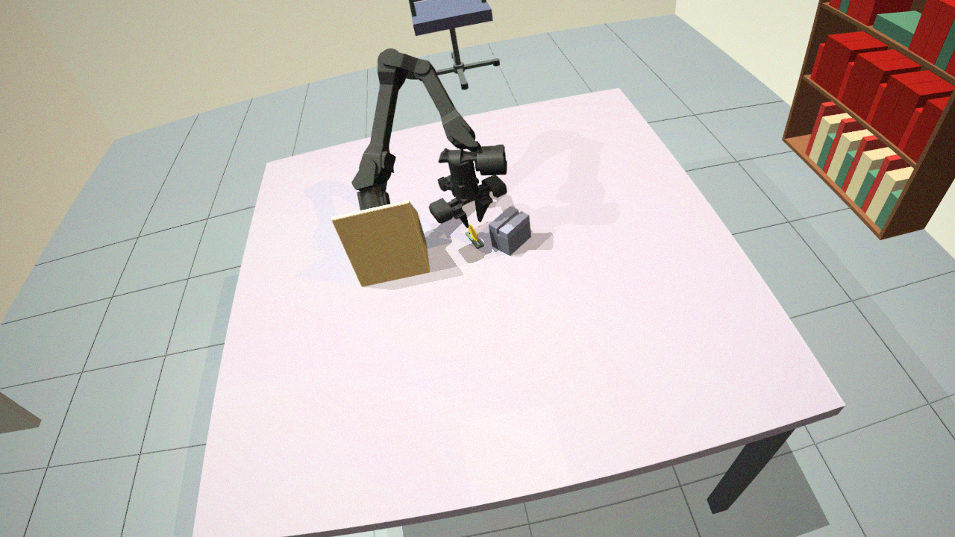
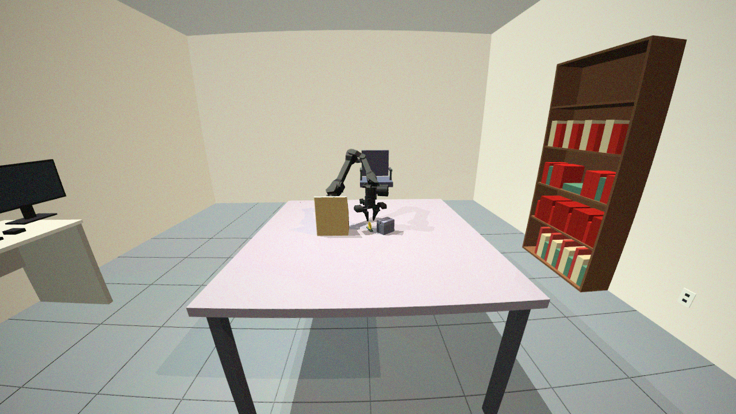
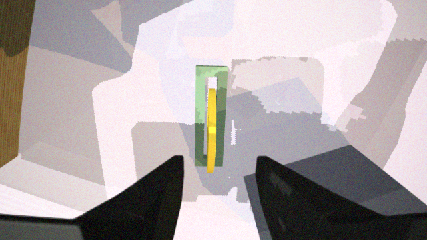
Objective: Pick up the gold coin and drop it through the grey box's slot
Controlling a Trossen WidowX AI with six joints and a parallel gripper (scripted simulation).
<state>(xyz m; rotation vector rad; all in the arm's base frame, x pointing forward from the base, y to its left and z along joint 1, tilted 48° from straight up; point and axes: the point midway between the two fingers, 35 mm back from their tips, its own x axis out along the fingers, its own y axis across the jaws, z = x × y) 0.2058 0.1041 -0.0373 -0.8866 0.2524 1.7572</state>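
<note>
My gripper tip is now 3 cm above the gold coin.
</note>
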